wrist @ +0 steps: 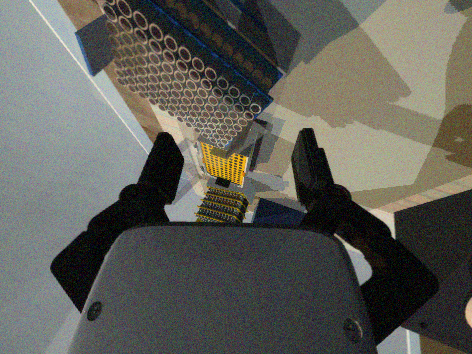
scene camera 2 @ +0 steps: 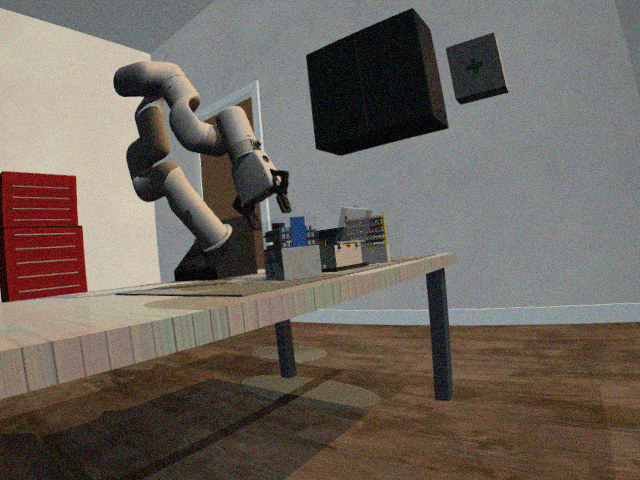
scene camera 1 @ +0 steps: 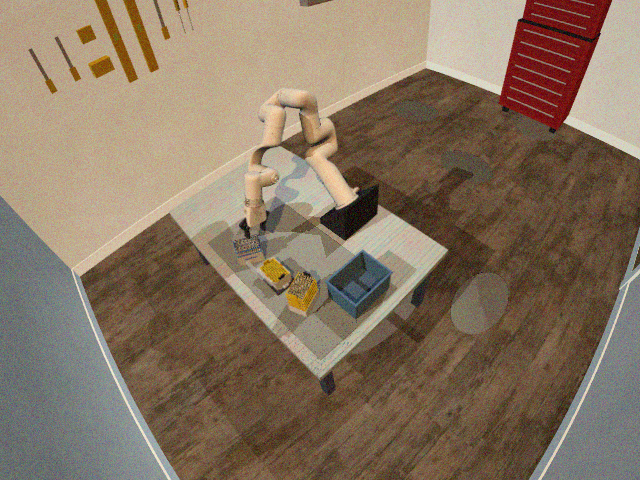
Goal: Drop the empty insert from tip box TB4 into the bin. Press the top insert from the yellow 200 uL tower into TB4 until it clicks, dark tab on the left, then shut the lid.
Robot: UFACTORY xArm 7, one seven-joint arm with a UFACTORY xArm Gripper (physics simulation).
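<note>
Tip box TB4 (scene camera 1: 281,285) (scene camera 2: 348,255) stands between two towers. Its yellow perforated insert (scene camera 1: 274,269) (wrist: 225,164) sits in it; a dark tab (wrist: 222,182) shows at the edge facing the yellow tower. The clear lid (scene camera 2: 355,212) stands open and tilted. The yellow tower (scene camera 1: 302,292) (scene camera 2: 384,230) (wrist: 222,204) holds several stacked inserts. The blue bin (scene camera 1: 342,301) (wrist: 277,212) stands beyond it, partly hidden in the wrist view. My gripper (scene camera 1: 255,232) (scene camera 2: 269,215) (wrist: 234,144) is open and empty, above and near the blue tower, on the side away from the yellow tower.
The blue tower (scene camera 1: 248,249) (scene camera 2: 298,232) (wrist: 185,75) stands beside TB4, closest to my gripper, with its rows of tubes facing up. A black panel (scene camera 1: 356,211) stands by the arm's base. The table edge (scene camera 1: 268,322) runs close along the towers and TB4.
</note>
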